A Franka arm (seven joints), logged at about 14 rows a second.
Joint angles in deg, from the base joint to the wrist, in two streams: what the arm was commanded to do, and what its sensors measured. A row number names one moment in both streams.
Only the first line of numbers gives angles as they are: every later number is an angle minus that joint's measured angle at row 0.
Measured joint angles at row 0:
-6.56 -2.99 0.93 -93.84 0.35 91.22 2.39
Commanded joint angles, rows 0 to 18:
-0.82 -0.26 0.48 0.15 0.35 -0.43 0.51
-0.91 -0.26 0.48 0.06 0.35 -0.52 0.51
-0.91 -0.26 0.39 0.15 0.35 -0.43 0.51
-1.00 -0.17 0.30 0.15 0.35 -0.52 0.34
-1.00 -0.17 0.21 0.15 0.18 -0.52 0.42
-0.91 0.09 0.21 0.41 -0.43 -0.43 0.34
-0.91 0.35 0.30 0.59 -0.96 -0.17 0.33
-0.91 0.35 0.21 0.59 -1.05 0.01 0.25
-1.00 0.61 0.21 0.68 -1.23 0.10 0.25
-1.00 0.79 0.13 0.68 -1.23 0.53 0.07
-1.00 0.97 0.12 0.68 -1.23 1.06 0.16
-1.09 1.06 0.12 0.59 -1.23 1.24 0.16
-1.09 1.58 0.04 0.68 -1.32 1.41 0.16
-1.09 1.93 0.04 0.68 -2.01 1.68 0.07
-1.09 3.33 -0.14 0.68 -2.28 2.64 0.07
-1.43 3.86 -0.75 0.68 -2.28 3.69 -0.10
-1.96 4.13 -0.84 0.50 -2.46 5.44 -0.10
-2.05 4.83 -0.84 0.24 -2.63 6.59 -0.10
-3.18 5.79 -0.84 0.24 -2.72 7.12 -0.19
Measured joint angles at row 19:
-1.20 4.23 -1.44 -0.09 -2.05 5.39 -0.03
